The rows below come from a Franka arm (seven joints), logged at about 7 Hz.
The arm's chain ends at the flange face. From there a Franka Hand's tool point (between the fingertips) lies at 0.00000 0.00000 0.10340 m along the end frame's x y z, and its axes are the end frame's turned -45 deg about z.
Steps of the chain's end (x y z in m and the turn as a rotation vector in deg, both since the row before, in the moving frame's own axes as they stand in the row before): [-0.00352 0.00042 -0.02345 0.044 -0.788 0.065]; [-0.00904 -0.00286 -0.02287 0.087 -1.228 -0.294]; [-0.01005 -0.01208 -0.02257 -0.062 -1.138 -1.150]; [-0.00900 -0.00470 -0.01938 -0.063 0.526 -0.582]
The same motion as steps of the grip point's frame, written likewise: [-0.00373 -0.00325 -0.02346 0.588 -0.526 0.065]; [-0.00583 -0.01009 -0.02289 0.930 -0.807 -0.294]; [-0.00011 -0.01701 -0.02259 0.761 -0.849 -1.150]; [-0.00245 -0.00894 -0.01938 -0.416 0.327 -0.582]
